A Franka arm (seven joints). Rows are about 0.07 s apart.
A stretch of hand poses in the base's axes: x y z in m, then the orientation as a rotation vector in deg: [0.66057 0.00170 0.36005 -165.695 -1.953 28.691]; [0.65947 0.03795 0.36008 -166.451 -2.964 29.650]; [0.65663 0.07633 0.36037 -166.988 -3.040 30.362]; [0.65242 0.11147 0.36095 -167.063 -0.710 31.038]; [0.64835 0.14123 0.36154 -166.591 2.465 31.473]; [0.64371 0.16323 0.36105 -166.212 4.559 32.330]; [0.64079 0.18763 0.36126 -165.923 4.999 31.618]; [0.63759 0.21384 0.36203 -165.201 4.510 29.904]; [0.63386 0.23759 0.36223 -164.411 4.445 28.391]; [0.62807 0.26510 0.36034 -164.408 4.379 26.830]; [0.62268 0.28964 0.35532 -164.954 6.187 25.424]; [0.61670 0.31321 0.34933 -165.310 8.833 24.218]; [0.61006 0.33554 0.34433 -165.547 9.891 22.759]
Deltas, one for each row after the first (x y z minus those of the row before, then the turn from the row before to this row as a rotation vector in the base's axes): [-0.00110 0.03625 0.00003 -0.792 0.467 0.876]; [-0.00284 0.03838 0.00029 -0.638 0.390 0.197]; [-0.00421 0.03514 0.00058 -0.449 0.573 -1.465]; [-0.00407 0.02976 0.00059 -0.022 0.534 -2.129]; [-0.00464 0.02200 -0.00049 -0.075 0.738 -1.360]; [-0.00292 0.02440 0.00021 0.322 -0.415 -0.412]; [-0.00320 0.02621 0.00077 1.026 -1.106 0.017]; [-0.00373 0.02375 0.00020 0.989 -0.945 -0.252]; [-0.00579 0.02751 -0.00189 0.219 -1.055 -0.119]; [-0.00539 0.02454 -0.00502 -0.607 -0.846 -1.254]; [-0.00598 0.02357 -0.00599 -0.596 -0.629 -1.811]; [-0.00664 0.02233 -0.00500 -0.255 -0.914 -0.796]
